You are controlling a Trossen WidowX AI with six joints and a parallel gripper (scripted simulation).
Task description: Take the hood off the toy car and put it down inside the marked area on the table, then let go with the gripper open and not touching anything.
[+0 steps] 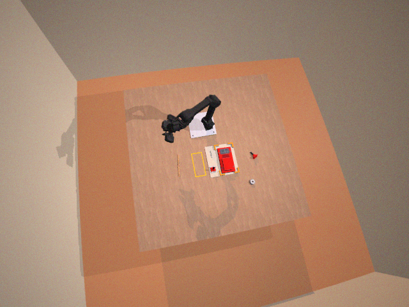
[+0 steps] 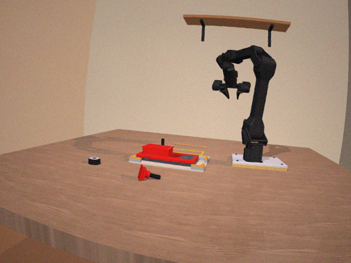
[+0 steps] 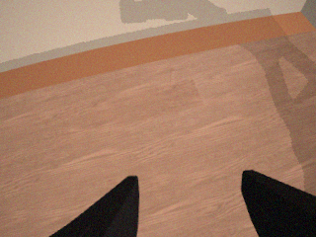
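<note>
Right now the red hood is 40 cm to the left of my gripper tip, 32 cm ahead of it and 21 cm below it. From my gripper tip the other things lie so: thin stick (25 cm below, 20 cm ahead, 4 cm to the left).
</note>
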